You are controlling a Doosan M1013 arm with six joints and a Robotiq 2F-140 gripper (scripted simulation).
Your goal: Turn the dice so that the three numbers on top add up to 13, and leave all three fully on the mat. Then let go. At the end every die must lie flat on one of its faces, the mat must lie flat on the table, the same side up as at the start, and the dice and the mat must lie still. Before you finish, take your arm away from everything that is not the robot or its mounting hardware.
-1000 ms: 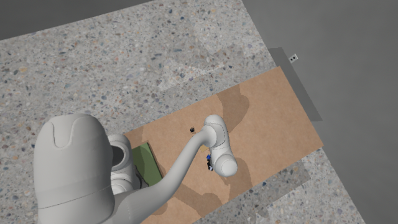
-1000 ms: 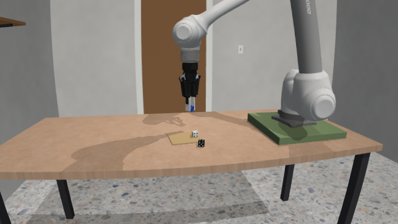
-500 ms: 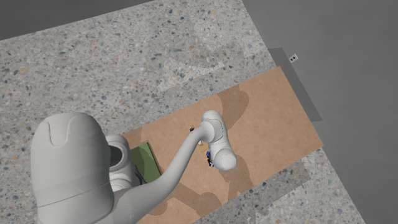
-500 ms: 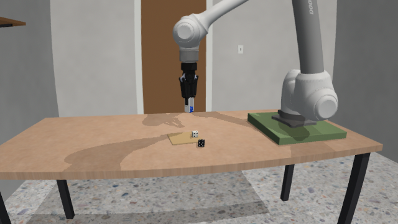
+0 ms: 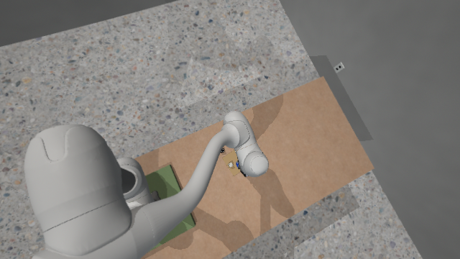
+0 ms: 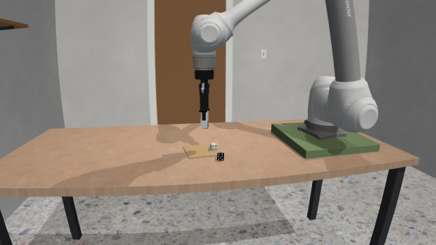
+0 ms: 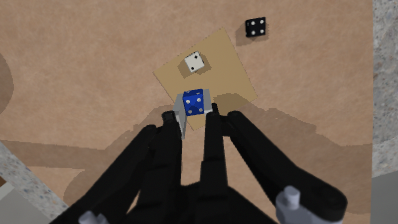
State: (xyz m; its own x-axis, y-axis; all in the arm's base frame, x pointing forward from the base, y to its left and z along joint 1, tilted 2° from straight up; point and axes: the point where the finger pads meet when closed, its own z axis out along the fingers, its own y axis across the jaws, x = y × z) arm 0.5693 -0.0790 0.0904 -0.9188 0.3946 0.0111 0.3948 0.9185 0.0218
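The black die lies 13 cm to the left of my hand, 12 cm below it and 2 cm behind it. The rest, counted from my hand: white die: 12 cm below, 3 cm behind, 2 cm to the left; blue die: 2 cm below; tan mat: 13 cm below, 2 cm ahead, 1 cm to the left.
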